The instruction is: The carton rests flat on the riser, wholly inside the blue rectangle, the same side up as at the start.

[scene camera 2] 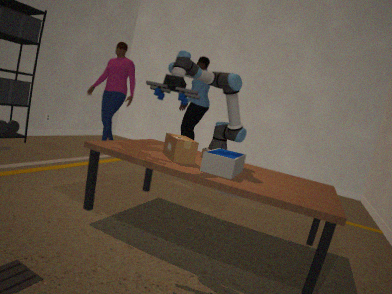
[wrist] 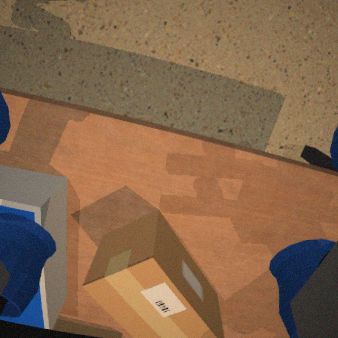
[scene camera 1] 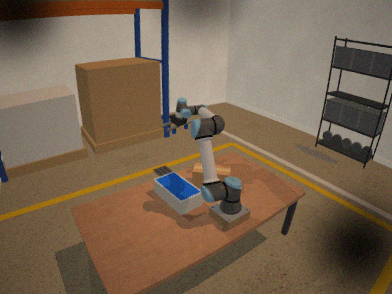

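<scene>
The brown carton rests on the table beside the riser, apart from it and turned at an angle. Its top has a tape strip and a white barcode label; the wrist view cuts off its lower end. The grey-white riser stands on the table, with the blue rectangle on its top. My gripper is open, with suction off and no carton on its cups. It hangs above the table, well above the carton. Cups hide part of the riser in the wrist view.
The wooden table carries the arm's base. Two people stand behind the table. A shelf rack and a large brown box stand farther off.
</scene>
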